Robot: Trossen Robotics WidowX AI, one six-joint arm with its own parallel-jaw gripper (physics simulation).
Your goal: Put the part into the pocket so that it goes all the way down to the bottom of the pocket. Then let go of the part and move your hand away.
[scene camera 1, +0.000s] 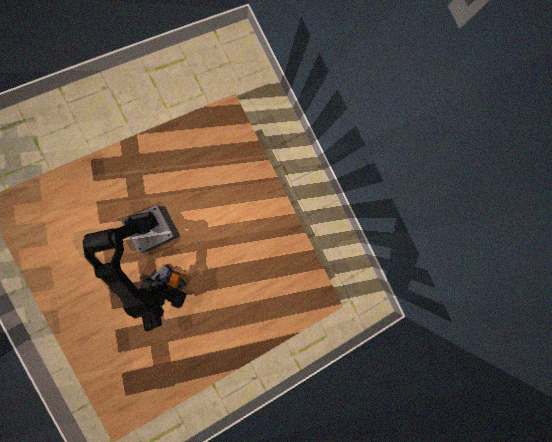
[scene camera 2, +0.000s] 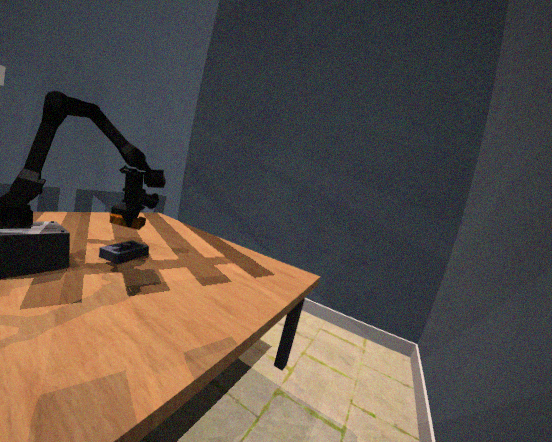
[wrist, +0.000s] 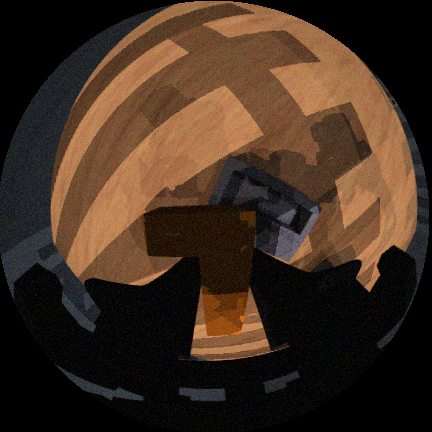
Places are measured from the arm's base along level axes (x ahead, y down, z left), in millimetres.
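Pixels of known places: gripper, fingertip midpoint: [scene camera 1: 173, 288] [scene camera 2: 131, 225] [wrist: 221, 249]; arm's base at its link origin: [scene camera 1: 148, 221] [scene camera 2: 15, 226].
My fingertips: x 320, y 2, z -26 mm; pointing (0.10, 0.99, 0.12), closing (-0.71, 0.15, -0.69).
Note:
For each thing: its top centre in the pictures, then the offset to it from my fingertips. Level surfaces: height alone.
- orange L-shaped part at its top centre: [wrist: 197, 304] [scene camera 2: 128, 214] [scene camera 1: 174, 287] dx -4, dy -37, dz +23 mm
- dark blue-grey block at its top centre: [wrist: 266, 215] [scene camera 2: 125, 246] [scene camera 1: 167, 282] dx -31, dy +66, dz -38 mm
- wooden table at its surface level: dy +103 mm
An orange L-shaped part [scene camera 1: 175, 280] [scene camera 2: 118, 219] [wrist: 172, 234] is held between the fingers of my gripper [scene camera 2: 131, 220] [wrist: 221, 249], which is shut on it. In the wrist view one leg runs down between the fingers and the other points left. The dark blue-grey block [scene camera 1: 162, 273] [scene camera 2: 117, 256] [wrist: 287, 244] with the pocket lies on the table. In scene camera 2 the part hangs above table height, behind the block and apart from it. In the wrist view the part covers the block's lower left corner and some of the pocket. The pocket's floor is partly in shadow.
The grey box [scene camera 1: 162, 232] [scene camera 2: 35, 252] under the arm's base stands beside the block. The wooden table [scene camera 1: 225, 260] [scene camera 2: 200, 325] carries striped shadows, and its right edge and a dark leg [scene camera 2: 289, 335] show in scene camera 2.

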